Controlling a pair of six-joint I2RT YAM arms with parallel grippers.
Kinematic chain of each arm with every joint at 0, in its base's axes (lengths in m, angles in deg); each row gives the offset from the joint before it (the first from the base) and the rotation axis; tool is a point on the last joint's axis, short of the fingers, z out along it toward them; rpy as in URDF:
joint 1: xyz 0 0 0.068 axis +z
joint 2: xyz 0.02 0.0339 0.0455 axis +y
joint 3: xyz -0.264 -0.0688 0 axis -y
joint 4: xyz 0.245 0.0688 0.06 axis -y
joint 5: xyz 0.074 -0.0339 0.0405 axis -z
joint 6: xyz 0.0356 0 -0.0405 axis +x
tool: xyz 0 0 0 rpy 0 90 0
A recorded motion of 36 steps. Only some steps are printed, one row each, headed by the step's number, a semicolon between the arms.
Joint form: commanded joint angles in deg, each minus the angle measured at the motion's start. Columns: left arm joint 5, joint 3, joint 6, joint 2, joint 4, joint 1; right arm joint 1, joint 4, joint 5, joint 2, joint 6, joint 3.
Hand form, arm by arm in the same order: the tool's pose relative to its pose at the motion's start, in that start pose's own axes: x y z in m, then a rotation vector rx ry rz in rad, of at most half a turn. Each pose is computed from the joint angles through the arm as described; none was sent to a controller.
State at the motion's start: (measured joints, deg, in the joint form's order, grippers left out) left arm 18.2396 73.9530 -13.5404 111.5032 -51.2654 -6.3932; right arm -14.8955 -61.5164 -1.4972 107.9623 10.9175 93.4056
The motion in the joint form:
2: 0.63 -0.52 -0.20 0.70 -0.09 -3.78; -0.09 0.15 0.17 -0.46 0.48 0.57
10: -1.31 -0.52 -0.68 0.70 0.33 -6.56; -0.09 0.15 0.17 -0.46 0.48 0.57
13: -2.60 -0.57 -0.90 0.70 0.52 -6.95; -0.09 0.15 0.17 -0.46 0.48 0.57
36: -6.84 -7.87 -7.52 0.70 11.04 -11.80; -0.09 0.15 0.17 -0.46 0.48 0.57
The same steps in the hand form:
2: 0.0080 -0.0189 0.0129 0.0012 0.0442 0.0518; -0.0016 -0.0003 -0.0055 -0.0007 -0.0209 0.0094
10: 0.0126 -0.0331 0.0182 -0.0326 0.0428 0.0926; -0.0016 -0.0003 -0.0055 -0.0007 -0.0209 0.0094
13: 0.0130 -0.0344 0.0191 -0.0539 0.0359 0.0965; -0.0016 -0.0003 -0.0055 -0.0007 -0.0209 0.0094
36: 0.0308 -0.0451 0.0536 -0.1084 -0.0221 0.0789; -0.0016 -0.0003 -0.0055 -0.0007 -0.0209 0.0094

